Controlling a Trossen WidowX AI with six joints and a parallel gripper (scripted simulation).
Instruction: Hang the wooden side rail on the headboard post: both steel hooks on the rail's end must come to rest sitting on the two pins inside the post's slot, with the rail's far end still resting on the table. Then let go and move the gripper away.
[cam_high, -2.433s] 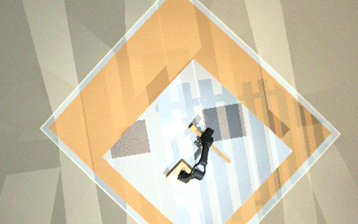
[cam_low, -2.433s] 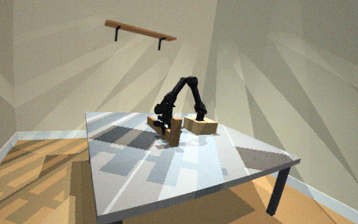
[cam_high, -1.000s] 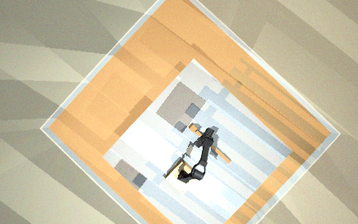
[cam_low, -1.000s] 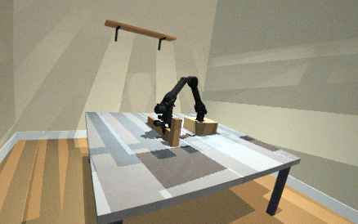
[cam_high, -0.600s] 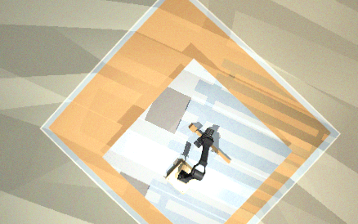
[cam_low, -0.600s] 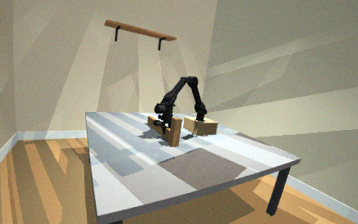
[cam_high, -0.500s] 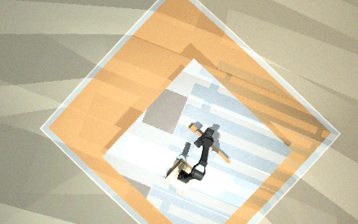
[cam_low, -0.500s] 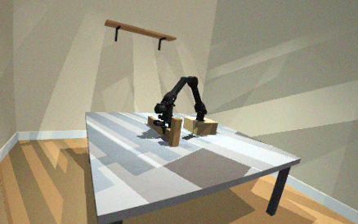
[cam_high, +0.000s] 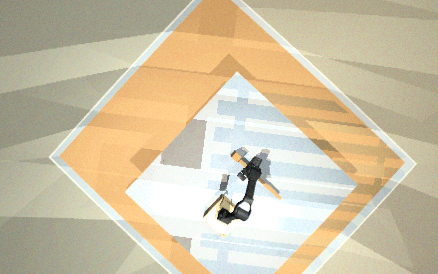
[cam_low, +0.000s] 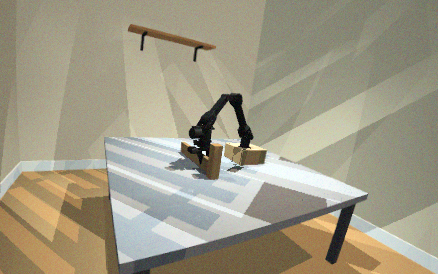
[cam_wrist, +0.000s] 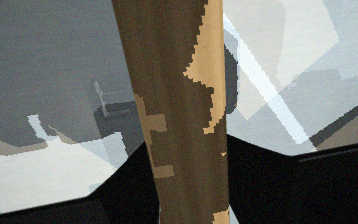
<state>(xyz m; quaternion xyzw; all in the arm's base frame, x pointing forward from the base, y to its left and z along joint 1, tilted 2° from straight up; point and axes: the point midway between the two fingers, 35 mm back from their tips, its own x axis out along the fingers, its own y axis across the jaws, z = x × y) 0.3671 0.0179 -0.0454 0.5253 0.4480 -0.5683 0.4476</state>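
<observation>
Right now my gripper tip is 30 mm short of the headboard post, 120 mm to the right of it and 60 mm below it.
</observation>
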